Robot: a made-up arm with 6 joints.
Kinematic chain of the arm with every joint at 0, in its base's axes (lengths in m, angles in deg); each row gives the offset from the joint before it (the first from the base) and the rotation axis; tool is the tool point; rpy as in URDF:
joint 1: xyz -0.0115 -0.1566 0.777 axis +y
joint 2: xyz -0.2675 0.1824 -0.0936 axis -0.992 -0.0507 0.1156
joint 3: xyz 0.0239 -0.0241 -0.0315 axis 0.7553 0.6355 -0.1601
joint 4: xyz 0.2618 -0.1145 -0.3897 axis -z
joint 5: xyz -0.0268 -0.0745 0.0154 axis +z
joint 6: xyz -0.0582 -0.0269 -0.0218 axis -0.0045 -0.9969 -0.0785
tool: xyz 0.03 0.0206 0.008 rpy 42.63 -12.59 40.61
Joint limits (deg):
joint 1: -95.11..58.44
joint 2: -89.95..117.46
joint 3: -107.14..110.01
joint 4: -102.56..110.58
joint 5: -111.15..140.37
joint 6: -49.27..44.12
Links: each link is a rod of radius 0.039 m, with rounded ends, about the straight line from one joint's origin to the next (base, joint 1, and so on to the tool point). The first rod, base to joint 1, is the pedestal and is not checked.
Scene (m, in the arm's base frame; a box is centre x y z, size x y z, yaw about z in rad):
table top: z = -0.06
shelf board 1: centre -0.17 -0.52 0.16 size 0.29 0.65 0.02 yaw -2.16
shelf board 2: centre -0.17 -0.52 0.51 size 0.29 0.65 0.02 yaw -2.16
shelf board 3: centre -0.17 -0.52 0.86 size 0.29 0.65 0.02 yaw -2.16
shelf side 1: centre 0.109 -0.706 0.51 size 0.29 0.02 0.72 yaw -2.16
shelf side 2: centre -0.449 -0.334 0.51 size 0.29 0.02 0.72 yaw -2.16
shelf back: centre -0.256 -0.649 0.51 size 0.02 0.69 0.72 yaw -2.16
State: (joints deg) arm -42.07 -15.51 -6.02 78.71 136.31 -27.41
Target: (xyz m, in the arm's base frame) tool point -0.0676 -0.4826 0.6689
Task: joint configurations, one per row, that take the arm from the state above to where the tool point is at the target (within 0.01 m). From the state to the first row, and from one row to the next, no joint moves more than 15 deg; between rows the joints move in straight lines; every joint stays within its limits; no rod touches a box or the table.
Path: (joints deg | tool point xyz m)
1: -28.32 -3.44 -12.04 78.62 134.90 -26.64 | 0.2038 -0.1596 0.3386
2: -14.56 8.62 -18.06 78.53 133.49 -25.86 | 0.1056 -0.2478 0.3899
3: -0.81 20.69 -24.09 78.44 132.08 -25.09 | 0.0420 -0.3038 0.4792
4: 12.94 32.76 -30.11 78.34 130.67 -24.32 | 0.0251 -0.3227 0.5813
5: 26.70 44.82 -36.13 78.25 129.26 -23.55 | 0.0519 -0.3038 0.6689
6: 17.95 52.51 -23.99 69.14 129.84 -28.69 | 0.0384 -0.3456 0.6769
7: 9.21 60.21 -11.84 60.04 130.42 -33.84 | 0.0192 -0.3856 0.6844
8: 0.47 67.90 0.30 50.93 131.00 -38.98 | -0.0060 -0.4225 0.6881
9: -8.28 75.59 12.45 41.82 131.58 -44.13 | -0.0360 -0.4552 0.6840
10: -17.02 83.28 24.60 32.71 132.16 -49.27 | -0.0676 -0.4826 0.6689

